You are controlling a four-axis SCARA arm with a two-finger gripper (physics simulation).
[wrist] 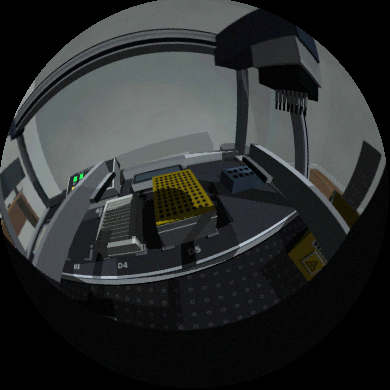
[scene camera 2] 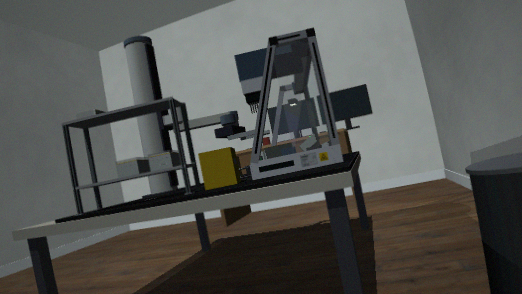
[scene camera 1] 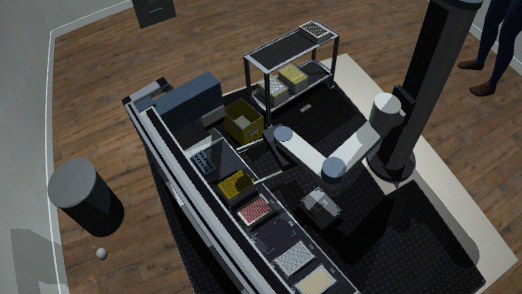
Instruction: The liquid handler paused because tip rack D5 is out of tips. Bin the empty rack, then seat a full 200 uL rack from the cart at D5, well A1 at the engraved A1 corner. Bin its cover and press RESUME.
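Pixels of known places: gripper, fingertip midpoint: (wrist: 175, 155) (scene camera 2: 264, 131) (scene camera 1: 244, 167); arm's base, origin of the base link: (scene camera 1: 390, 158).
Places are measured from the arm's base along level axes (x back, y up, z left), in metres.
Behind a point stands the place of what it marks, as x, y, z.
A yellow-topped tip rack (scene camera 1: 236, 185) @(-0.723, 0.131, -0.129) (wrist: 182, 197) @(-0.700, 0.131, -0.146) stands at D5, its visible holes dark and empty. My gripper (scene camera 1: 247, 166) @(-0.675, 0.207, -0.146) (wrist: 175, 155) @(-0.675, 0.207, -0.146) is open and empty, its fingers pointing toward the deck. In the wrist view the rack shows between the two fingers, apart from both. The cart (scene camera 1: 267, 100) @(-0.445, 0.204, -0.421) (scene camera 2: 181, 145) @(-0.482, 0.187, -0.575) bears two racks on its lower shelf, a whitish one (scene camera 1: 272, 90) @(-0.389, 0.183, -0.486) and a yellow-topped one (scene camera 1: 293, 76) @(-0.255, 0.183, -0.528). A grey rack (scene camera 1: 315, 31) @(-0.119, 0.387, -0.569) is on its top shelf. The yellow waste bin (scene camera 1: 235, 131) @(-0.612, 0.079, -0.421) (scene camera 2: 218, 168) @(-0.585, 0.080, -0.528) (wrist: 300, 247) @(-0.587, 0.058, -0.362) holds a pale piece. The screen (wrist: 77, 180) @(-0.812, 0.144, 0.180) is mostly hidden behind the left finger.
A plate (scene camera 1: 255, 211) @(-0.697, 0.095, -0.009) (wrist: 118, 220) @(-0.690, 0.101, -0.023) sits at D4 beside the rack. A blue tube block (scene camera 1: 202, 162) @(-0.808, 0.106, -0.310) (wrist: 241, 177) @(-0.774, 0.106, -0.282) is on the other side. The pipette head (scene camera 2: 252, 75) @(-0.737, 0.412, -0.377) (wrist: 280, 55) @(-0.702, 0.359, -0.295) hangs above the deck. A grey box (scene camera 1: 320, 205) @(-0.448, 0.064, 0.071) stands in front of the deck.
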